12 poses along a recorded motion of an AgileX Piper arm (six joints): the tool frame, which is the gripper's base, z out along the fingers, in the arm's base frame.
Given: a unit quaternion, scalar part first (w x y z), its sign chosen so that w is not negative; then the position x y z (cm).
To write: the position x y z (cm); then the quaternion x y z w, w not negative. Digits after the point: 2 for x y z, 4 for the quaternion.
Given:
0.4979 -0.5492 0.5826 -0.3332 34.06 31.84 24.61
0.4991 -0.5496 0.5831 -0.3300 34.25 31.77 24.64
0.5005 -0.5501 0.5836 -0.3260 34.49 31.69 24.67
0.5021 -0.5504 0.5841 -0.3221 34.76 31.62 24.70
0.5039 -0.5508 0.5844 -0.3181 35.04 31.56 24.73
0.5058 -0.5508 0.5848 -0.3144 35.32 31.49 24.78
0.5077 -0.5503 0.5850 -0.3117 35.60 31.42 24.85
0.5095 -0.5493 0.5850 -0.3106 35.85 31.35 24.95
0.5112 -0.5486 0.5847 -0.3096 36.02 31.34 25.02
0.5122 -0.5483 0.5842 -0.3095 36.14 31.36 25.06
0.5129 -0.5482 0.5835 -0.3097 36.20 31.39 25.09
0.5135 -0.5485 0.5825 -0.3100 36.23 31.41 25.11
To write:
34.06 31.84 24.61 -0.5492 0.5826 -0.3332 0.4979
34.25 31.77 24.64 -0.5496 0.5831 -0.3300 0.4991
34.49 31.69 24.67 -0.5501 0.5836 -0.3260 0.5005
34.76 31.62 24.70 -0.5504 0.5841 -0.3221 0.5021
35.04 31.56 24.73 -0.5508 0.5844 -0.3181 0.5039
35.32 31.49 24.78 -0.5508 0.5848 -0.3144 0.5058
35.60 31.42 24.85 -0.5503 0.5850 -0.3117 0.5077
35.85 31.35 24.95 -0.5493 0.5850 -0.3106 0.5095
36.02 31.34 25.02 -0.5486 0.5847 -0.3096 0.5112
36.14 31.36 25.06 -0.5483 0.5842 -0.3095 0.5122
36.20 31.39 25.09 -0.5482 0.5835 -0.3097 0.5129
36.23 31.41 25.11 -0.5485 0.5825 -0.3100 0.5135

